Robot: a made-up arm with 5 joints.
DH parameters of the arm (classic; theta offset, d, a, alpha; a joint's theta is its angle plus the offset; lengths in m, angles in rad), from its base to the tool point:
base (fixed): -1.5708 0.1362 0 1.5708
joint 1: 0 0.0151 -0.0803 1.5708
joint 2: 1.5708 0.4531 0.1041 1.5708
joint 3: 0 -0.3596 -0.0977 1.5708
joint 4: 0 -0.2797 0.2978 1.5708
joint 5: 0 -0.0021 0.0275 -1.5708
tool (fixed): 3.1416 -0.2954 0 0
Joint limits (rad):
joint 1: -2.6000..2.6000
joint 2: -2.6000..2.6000
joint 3: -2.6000..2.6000
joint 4: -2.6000..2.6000
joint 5: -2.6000..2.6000
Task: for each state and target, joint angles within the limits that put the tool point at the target. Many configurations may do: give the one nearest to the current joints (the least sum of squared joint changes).
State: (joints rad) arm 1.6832 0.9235 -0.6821 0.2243 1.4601
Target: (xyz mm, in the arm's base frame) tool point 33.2 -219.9 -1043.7
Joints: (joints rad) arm 1.1106 0.8032 -0.3025 -0.5312 1.0484
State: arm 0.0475 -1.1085 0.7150 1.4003 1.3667
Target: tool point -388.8 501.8 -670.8
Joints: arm -0.5901 -0.6882 0.4766 0.3579 1.3286
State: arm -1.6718 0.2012 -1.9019 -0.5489 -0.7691
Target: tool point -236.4 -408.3 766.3
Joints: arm -2.2672 0.5298 -2.1783 -0.5993 -0.4842
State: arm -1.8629 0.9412 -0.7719 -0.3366 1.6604
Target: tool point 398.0 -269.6 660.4
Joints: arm -2.1723 1.3460 -1.2561 -0.2796 1.8792
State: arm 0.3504 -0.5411 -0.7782 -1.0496 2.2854
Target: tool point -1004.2 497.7 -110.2
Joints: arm -0.5782 -0.9470 -1.1706 -1.2396 1.4256
